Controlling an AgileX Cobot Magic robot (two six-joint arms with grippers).
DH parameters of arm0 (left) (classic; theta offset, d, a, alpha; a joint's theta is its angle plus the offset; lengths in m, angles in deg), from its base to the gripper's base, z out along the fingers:
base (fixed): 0 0 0 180
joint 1: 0 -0.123 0 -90
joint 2: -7.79 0 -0.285 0
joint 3: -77.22 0 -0.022 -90
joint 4: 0 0.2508 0 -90
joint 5: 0 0 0.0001 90
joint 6: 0 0.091 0 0
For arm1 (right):
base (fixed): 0 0 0 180
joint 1: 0 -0.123 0 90
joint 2: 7.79 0 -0.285 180
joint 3: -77.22 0 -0.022 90
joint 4: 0 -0.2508 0 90
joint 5: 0 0 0.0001 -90
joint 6: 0 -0.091 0 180
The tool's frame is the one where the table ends.
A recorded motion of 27 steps. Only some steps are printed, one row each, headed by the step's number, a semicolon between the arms.
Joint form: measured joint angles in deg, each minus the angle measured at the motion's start. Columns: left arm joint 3, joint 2, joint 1, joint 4, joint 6, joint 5; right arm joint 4, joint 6, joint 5, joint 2, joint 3, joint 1.
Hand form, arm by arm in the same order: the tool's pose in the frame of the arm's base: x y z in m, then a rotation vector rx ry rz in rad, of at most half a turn. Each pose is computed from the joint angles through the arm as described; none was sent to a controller.
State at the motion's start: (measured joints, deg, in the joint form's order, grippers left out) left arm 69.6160 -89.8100 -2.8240 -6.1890 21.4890 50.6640; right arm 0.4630 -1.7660 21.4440 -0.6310 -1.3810 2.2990
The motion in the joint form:
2: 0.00 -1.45 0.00 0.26 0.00 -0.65; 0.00 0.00 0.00 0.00 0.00 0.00
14: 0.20 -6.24 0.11 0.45 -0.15 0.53; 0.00 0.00 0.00 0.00 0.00 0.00
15: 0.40 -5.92 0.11 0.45 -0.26 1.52; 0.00 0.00 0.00 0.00 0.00 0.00
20: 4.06 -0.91 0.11 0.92 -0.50 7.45; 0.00 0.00 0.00 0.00 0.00 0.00
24: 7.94 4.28 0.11 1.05 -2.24 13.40; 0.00 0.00 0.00 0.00 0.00 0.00
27: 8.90 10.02 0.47 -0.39 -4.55 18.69; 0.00 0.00 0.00 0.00 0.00 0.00
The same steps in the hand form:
2: 0.3274 0.0089 0.2704 0.3743 2.6988 -0.0055; 0.0526 -0.0024 0.1720 0.0614 1.8701 -0.0144
14: 0.3374 0.0089 0.2429 0.3861 2.7973 -0.0304; 0.0526 -0.0024 0.1720 0.0614 1.8701 -0.0144
15: 0.3357 0.0087 0.2453 0.3862 2.8052 -0.0342; 0.0526 -0.0024 0.1720 0.0614 1.8701 -0.0144
20: 0.3229 0.0082 0.2887 0.3942 2.7574 -0.0181; 0.0526 -0.0024 0.1720 0.0614 1.8701 -0.0144
24: 0.3035 0.0070 0.3329 0.3619 2.7079 -0.0133; 0.0526 -0.0024 0.1720 0.0614 1.8701 -0.0144
27: 0.2744 0.0015 0.3636 0.3199 2.6841 -0.0572; 0.0526 -0.0024 0.1720 0.0614 1.8701 -0.0144

